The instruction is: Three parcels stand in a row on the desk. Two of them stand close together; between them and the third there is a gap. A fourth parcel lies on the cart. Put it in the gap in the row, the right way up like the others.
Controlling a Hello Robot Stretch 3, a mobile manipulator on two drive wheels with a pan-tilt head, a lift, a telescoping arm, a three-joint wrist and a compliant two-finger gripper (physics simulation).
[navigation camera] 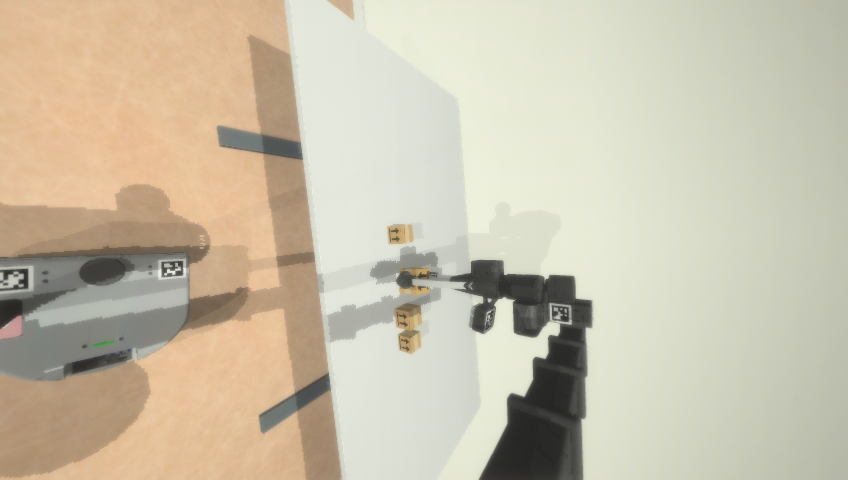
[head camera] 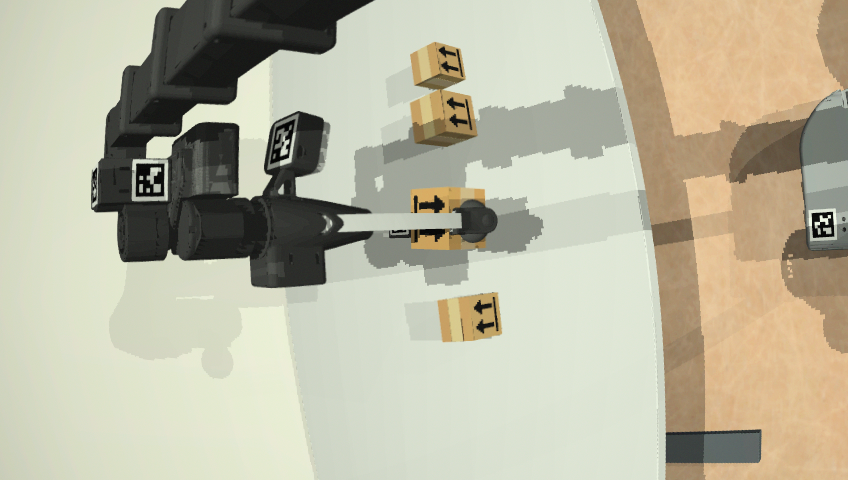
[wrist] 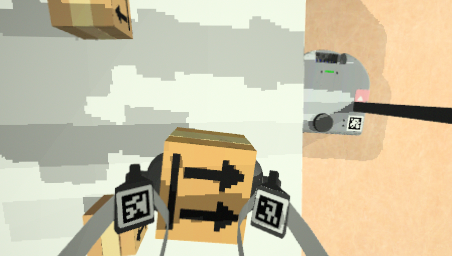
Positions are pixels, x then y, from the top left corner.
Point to the gripper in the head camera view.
At 465,223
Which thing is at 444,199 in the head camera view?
A tan parcel.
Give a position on a white desk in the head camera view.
At 577,377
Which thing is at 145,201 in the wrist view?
The gripper.
